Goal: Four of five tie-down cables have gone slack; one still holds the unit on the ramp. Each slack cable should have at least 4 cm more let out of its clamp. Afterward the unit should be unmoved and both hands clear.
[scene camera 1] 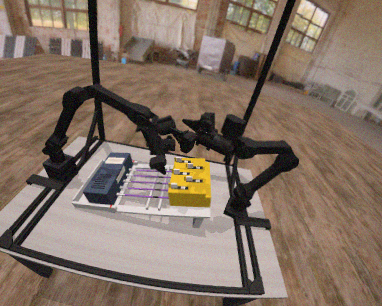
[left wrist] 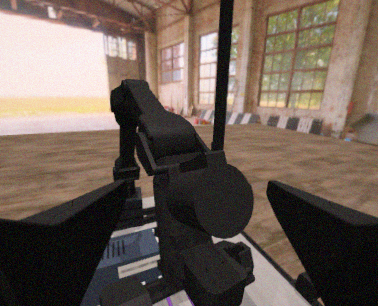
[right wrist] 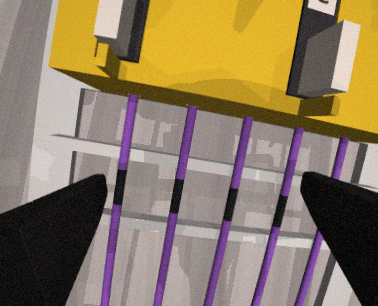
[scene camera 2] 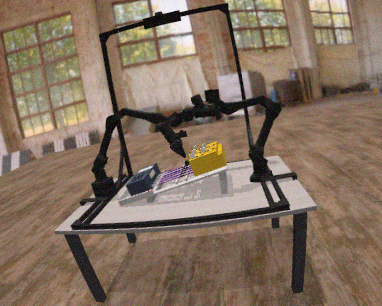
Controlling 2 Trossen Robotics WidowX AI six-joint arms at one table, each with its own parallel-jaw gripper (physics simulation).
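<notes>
A navy unit (scene camera 1: 101, 186) (scene camera 2: 143, 180) (left wrist: 131, 253) sits at the low end of the white ramp (scene camera 1: 155, 212). Several purple cables (scene camera 1: 150, 189) (right wrist: 129, 122) run from it to the yellow clamp block (scene camera 1: 190, 198) (scene camera 2: 207, 162) (right wrist: 200, 40) at the high end. In the right wrist view, four cables show black bands at similar distances from the block; the rightmost is partly behind a finger. Two grey-and-white clamp levers show there. My right gripper (right wrist: 205, 182) is open and empty, above the cables by the block. My left gripper is open and empty, high above the ramp.
The right arm (scene camera 1: 120, 104) (left wrist: 170, 132) reaches in front of the left gripper, and the two wrists are close together. Black frame rails (scene camera 1: 125, 282) edge the table (scene camera 1: 150, 250). Upright black posts (scene camera 1: 95, 60) (scene camera 2: 111, 80) stand behind the arms.
</notes>
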